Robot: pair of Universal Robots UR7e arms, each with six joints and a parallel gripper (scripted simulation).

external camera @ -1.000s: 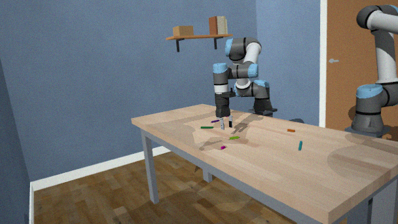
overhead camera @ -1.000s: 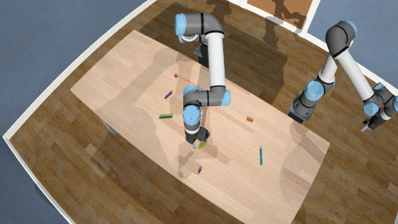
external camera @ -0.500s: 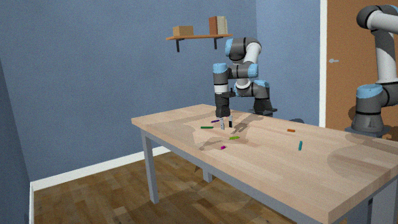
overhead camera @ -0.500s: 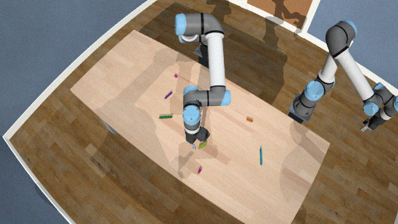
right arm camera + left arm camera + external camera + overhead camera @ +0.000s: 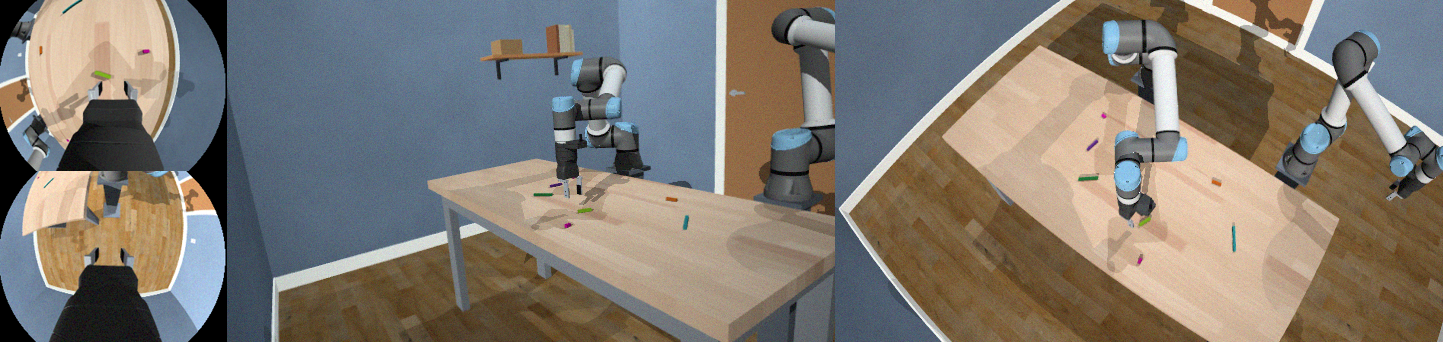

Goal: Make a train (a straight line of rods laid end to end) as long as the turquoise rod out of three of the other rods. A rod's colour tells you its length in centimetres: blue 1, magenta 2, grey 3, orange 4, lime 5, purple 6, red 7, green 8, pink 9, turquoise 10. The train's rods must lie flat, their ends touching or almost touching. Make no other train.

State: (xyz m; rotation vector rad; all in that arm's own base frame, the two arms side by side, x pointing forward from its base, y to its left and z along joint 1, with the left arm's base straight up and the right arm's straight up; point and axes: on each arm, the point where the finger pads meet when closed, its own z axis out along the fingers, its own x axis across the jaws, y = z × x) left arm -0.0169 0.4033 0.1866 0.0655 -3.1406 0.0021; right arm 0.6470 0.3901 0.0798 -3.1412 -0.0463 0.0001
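Right now my right hand is 3 cm past the lime rod, 2 cm to the right of it and 7 cm above it. Also, from my right hand: green rod: 4 cm behind, 27 cm to the right, 7 cm below; orange rod: 34 cm behind, 15 cm to the left, 7 cm below; turquoise rod: 18 cm behind, 33 cm to the left, 7 cm below.
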